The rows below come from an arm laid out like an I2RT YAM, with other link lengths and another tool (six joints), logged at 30 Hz.
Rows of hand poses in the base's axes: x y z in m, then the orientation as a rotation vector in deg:
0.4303 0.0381 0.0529 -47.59 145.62 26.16
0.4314 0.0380 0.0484 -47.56 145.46 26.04
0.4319 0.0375 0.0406 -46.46 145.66 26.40
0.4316 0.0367 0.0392 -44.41 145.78 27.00
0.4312 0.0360 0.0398 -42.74 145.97 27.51
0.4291 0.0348 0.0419 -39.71 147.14 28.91
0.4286 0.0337 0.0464 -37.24 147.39 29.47
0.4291 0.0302 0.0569 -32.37 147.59 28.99
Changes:
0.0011 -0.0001 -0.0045 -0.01 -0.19 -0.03
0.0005 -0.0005 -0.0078 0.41 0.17 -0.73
-0.0003 -0.0008 -0.0014 0.80 0.09 -1.35
-0.0004 -0.0007 0.0006 0.63 0.18 -1.10
-0.0021 -0.0012 0.0021 1.14 1.28 -1.94
-0.0005 -0.0011 0.0045 0.78 0.25 -1.65
0.0005 -0.0035 0.0105 0.62 -0.19 -3.55

